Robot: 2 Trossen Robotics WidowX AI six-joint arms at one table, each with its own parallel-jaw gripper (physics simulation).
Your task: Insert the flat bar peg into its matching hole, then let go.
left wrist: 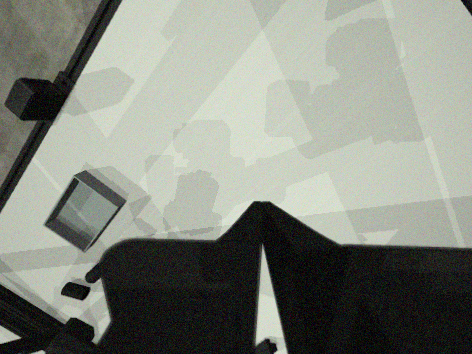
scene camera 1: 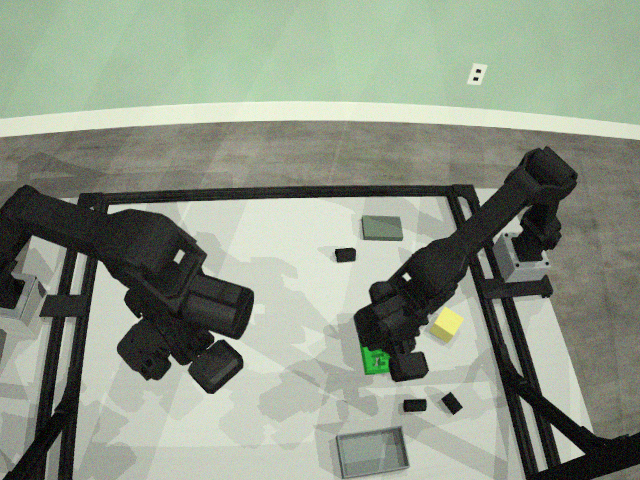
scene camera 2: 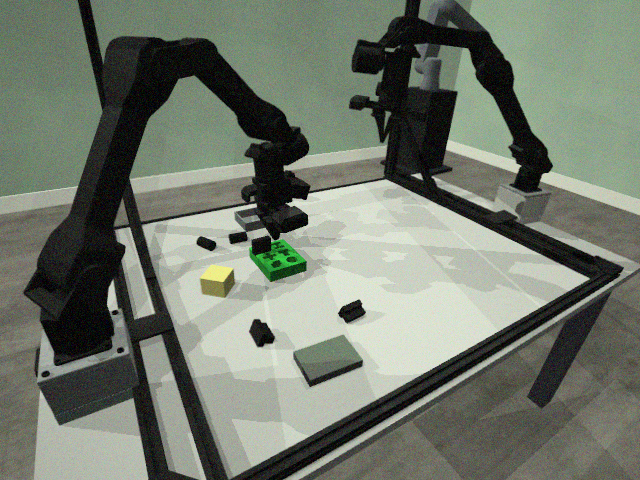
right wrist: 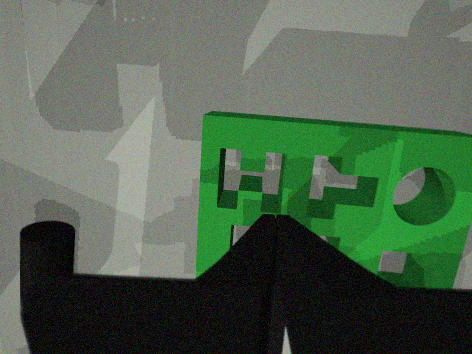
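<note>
The green board [scene camera 1: 369,367] [scene camera 2: 289,270] [right wrist: 300,131] with shaped holes lies on the table. The black flat bar peg [scene camera 2: 261,244] stands upright at the board's left corner in scene camera 2; the fingers hide it in the right wrist view, and its depth in the hole cannot be told. My right gripper [scene camera 2: 275,236] [right wrist: 274,227] is shut and empty, fingers pointing down above the board, apart from the peg. Part of one hole [right wrist: 240,234] shows beside its fingertips. My left gripper [scene camera 2: 382,140] [left wrist: 260,209] is shut and empty, high above the table, far from the board.
A yellow block [scene camera 1: 447,324] [scene camera 2: 217,280] lies near the board. Black pegs [scene camera 1: 414,405] [scene camera 1: 451,403] [scene camera 2: 352,311] [scene camera 2: 261,332] lie loose around it. A grey-green plate [scene camera 1: 382,228] [scene camera 2: 328,360] and a grey tray [scene camera 1: 374,472] [left wrist: 104,186] are on opposite sides of the board.
</note>
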